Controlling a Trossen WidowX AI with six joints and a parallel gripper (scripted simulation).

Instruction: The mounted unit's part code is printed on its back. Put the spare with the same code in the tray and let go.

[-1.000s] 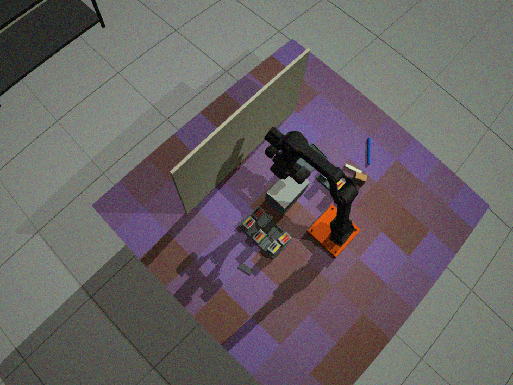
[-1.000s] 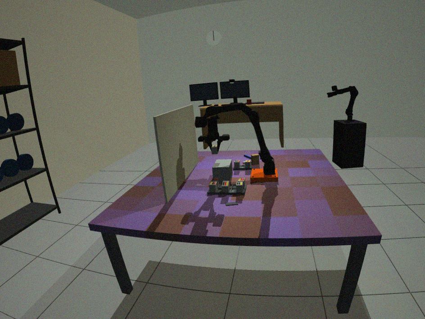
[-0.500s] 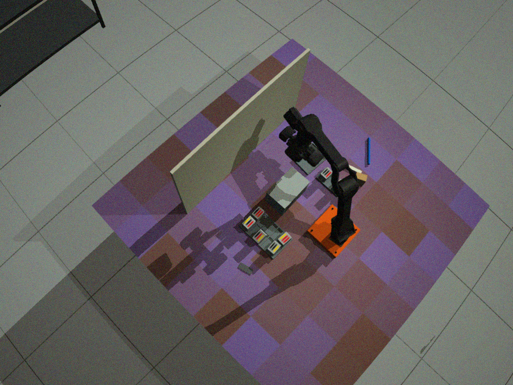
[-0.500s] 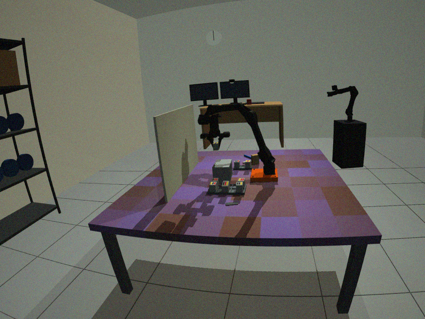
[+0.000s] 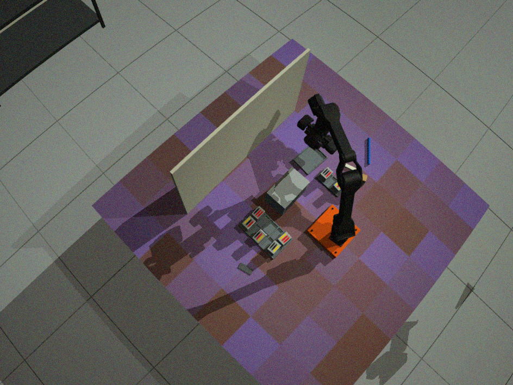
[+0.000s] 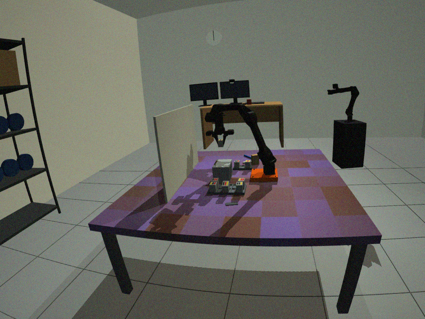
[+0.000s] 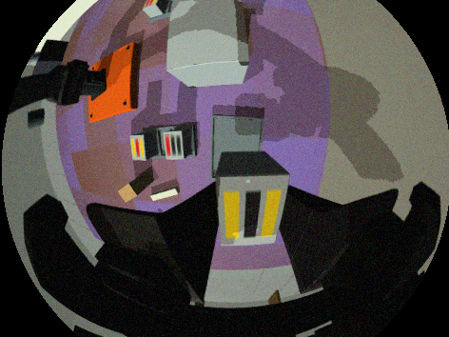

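Now: the dark grey tray 160 mm below my gripper tip and 10 mm to the right of it. Round my gripper tip: grey spare: 20 mm above; mounted unit: 210 mm to the left, 120 mm below, 10 mm behind; tan block: 240 mm behind, 130 mm below, 40 mm to the right.
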